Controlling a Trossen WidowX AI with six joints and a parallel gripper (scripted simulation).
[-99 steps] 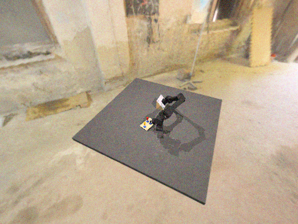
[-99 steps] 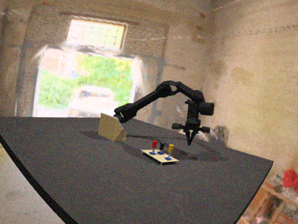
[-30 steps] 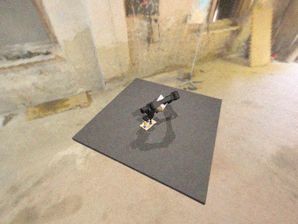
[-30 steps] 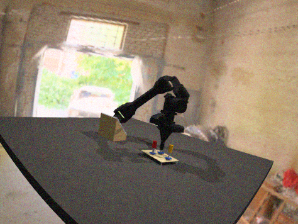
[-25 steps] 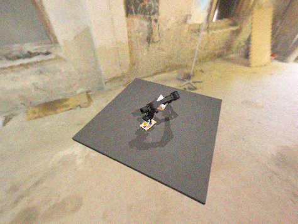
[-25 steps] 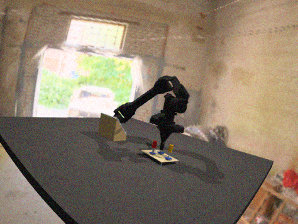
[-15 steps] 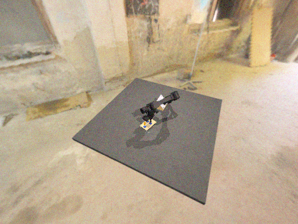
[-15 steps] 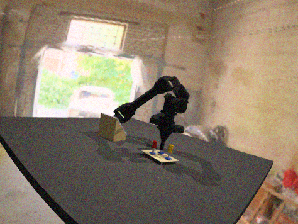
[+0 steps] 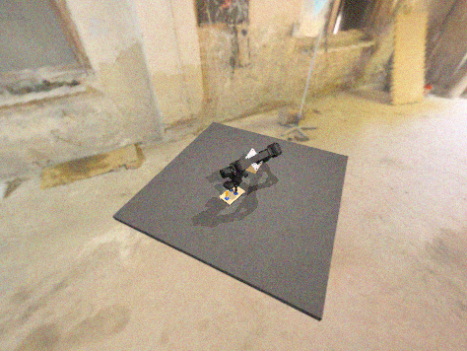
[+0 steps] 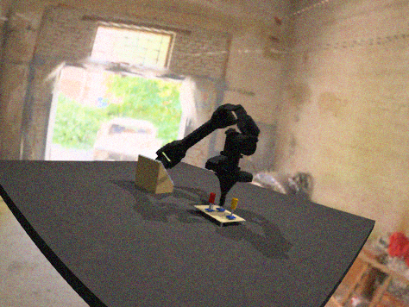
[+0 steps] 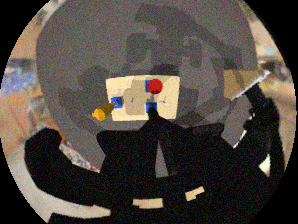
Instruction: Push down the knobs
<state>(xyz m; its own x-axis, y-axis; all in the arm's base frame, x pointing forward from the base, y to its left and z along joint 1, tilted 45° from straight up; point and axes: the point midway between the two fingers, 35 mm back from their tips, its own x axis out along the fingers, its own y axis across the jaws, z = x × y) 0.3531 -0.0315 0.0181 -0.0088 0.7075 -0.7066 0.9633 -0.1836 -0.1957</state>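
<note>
The black knob lies 10 mm below my gripper tip. From my gripper tip the other things lie so: yellow knob 70 mm ahead, 30 mm to the right.
</note>
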